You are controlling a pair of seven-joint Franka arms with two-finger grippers.
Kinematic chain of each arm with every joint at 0, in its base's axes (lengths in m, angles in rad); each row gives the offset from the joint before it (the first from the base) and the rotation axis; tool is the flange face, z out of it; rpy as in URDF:
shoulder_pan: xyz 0 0 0.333 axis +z
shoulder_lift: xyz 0 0 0 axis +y
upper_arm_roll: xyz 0 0 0.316 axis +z
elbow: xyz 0.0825 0 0 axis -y
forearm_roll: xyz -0.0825 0 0.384 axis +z
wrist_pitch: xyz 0 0 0 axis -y
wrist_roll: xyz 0.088 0 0 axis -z
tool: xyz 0 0 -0.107 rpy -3.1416 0 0
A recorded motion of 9 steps. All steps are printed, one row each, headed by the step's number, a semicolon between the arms.
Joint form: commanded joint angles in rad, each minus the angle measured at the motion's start. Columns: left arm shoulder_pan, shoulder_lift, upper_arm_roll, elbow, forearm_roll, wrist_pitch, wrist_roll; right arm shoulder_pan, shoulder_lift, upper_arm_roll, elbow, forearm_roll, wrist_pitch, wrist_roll.
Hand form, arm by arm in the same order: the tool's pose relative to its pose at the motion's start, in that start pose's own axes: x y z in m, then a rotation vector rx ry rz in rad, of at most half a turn. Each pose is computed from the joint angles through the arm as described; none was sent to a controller.
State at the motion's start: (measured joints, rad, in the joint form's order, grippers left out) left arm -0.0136 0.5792 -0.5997 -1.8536 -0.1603 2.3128 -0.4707; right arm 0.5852 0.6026 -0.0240 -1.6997 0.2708 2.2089 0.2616
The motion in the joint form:
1: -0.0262 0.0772 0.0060 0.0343 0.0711 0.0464 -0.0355; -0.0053 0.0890 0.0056 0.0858 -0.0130 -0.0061 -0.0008
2: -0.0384 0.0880 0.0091 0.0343 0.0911 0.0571 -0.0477; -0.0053 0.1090 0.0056 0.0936 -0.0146 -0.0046 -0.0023
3: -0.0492 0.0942 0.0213 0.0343 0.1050 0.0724 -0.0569; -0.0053 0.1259 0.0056 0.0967 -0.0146 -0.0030 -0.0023
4: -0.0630 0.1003 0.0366 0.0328 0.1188 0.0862 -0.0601; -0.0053 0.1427 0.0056 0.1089 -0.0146 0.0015 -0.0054
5: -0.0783 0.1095 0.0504 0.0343 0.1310 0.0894 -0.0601; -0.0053 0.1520 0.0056 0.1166 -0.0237 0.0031 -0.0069
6: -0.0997 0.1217 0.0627 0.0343 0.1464 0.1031 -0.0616; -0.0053 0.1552 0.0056 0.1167 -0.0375 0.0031 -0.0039
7: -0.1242 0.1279 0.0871 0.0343 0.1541 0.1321 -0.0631; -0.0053 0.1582 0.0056 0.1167 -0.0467 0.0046 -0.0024
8: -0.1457 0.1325 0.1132 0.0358 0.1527 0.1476 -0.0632; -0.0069 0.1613 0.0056 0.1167 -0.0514 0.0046 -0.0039
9: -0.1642 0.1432 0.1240 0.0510 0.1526 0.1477 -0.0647; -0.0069 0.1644 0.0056 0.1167 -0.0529 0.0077 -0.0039
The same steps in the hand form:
1: 0.0101 0.0030 0.0281 0.0152 0.0146 0.0089; 0.0184 -0.0031 0.0229 -0.0113 -0.0069 -0.0083
2: 0.0083 0.0054 0.0360 0.0267 0.0177 0.0159; 0.0201 -0.0015 0.0329 -0.0173 -0.0160 -0.0084
3: 0.0102 0.0039 0.0403 0.0353 0.0305 0.0144; 0.0207 0.0006 0.0429 -0.0227 -0.0267 -0.0057
4: 0.0115 0.0018 0.0459 0.0473 0.0408 0.0193; 0.0235 0.0008 0.0488 -0.0235 -0.0264 -0.0081
5: 0.0115 0.0005 0.0533 0.0623 0.0400 0.0279; 0.0252 0.0010 0.0517 -0.0309 -0.0245 -0.0149
6: 0.0094 0.0025 0.0638 0.0756 0.0428 0.0439; 0.0253 0.0020 0.0538 -0.0427 -0.0244 -0.0197
7: 0.0113 0.0021 0.0698 0.0819 0.0650 0.0502; 0.0254 0.0028 0.0557 -0.0506 -0.0238 -0.0233
8: 0.0140 -0.0007 0.0744 0.0896 0.0775 0.0473; 0.0258 0.0044 0.0576 -0.0552 -0.0255 -0.0256
9: 0.0150 0.0036 0.0786 0.0919 0.0788 0.0518; 0.0260 0.0049 0.0594 -0.0567 -0.0250 -0.0260

